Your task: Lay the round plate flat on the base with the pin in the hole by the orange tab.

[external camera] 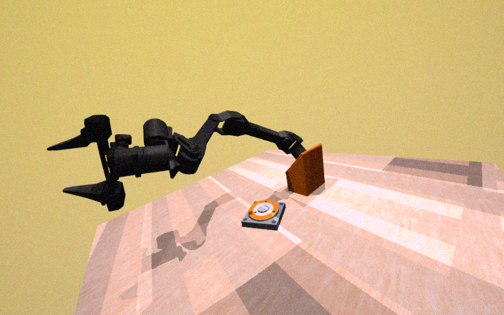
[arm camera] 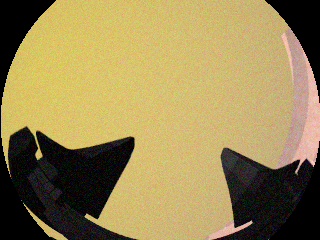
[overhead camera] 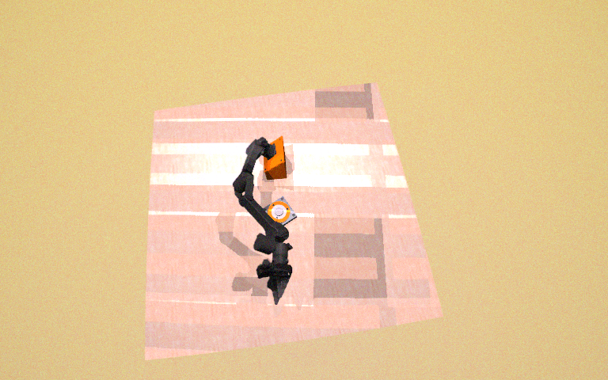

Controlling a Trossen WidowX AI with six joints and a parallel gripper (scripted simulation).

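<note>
Now: gripper tip 410 mm past the round plate, 30 mm to the right of it and 310 mm above it.
</note>
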